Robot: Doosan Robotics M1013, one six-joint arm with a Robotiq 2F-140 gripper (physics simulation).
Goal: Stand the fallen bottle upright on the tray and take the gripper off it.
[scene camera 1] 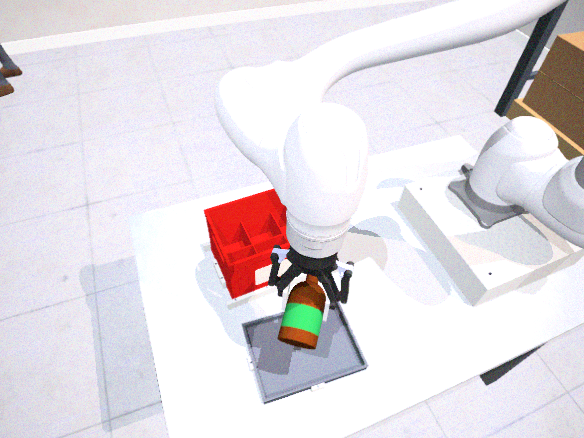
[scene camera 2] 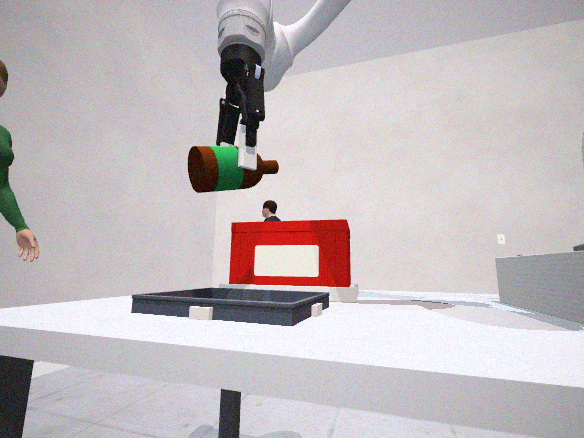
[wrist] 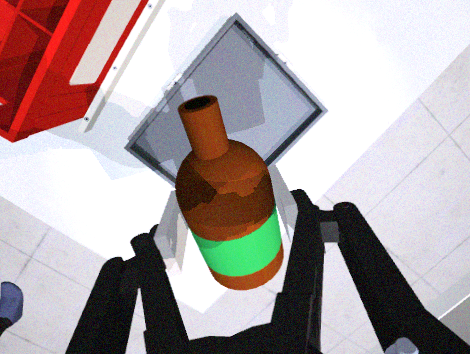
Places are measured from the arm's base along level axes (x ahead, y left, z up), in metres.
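Pixels of known places: gripper, fingertip midpoint: (scene camera 1: 305, 309) (scene camera 2: 236, 174) (wrist: 227, 193); arm's base at its link origin: (scene camera 1: 488, 198).
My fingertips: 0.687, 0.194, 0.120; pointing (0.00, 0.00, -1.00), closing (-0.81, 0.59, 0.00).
Observation:
Ahead of a thing's pixels: the offset from my fingertips to its top centre, as dx, dy, dz. Level surfaces: height alone.
A brown bottle with a green label {-0.003, -0.004, +0.051} (scene camera 1: 303, 318) (scene camera 2: 229, 168) (wrist: 237, 250) hangs well above the tray, lying nearly level. In scene camera 2 its neck points right and its base left. My gripper (scene camera 1: 306, 305) (scene camera 2: 239, 157) (wrist: 227, 193) is shut on the bottle, with one pale fingertip on each side of its body. The gripper points down. The dark grey tray {-0.014, -0.008, -0.201} (scene camera 1: 315, 387) (scene camera 2: 245, 312) (wrist: 300, 87) lies flat on the table below, and the bottle does not touch it. In the wrist view the bottle hides the tray's near corner.
A red divided bin {-0.023, -0.283, -0.052} (scene camera 1: 220, 220) (scene camera 2: 290, 230) (wrist: 50, 75) stands on the table behind the tray. A low pale box-shaped base (scene camera 1: 440, 250) (scene camera 2: 542, 280) stands to the right on the white table {dz -0.227} (scene camera 1: 200, 390) (scene camera 2: 400, 340). Part of a person in green (scene camera 2: 7, 185) shows at the left edge in scene camera 2.

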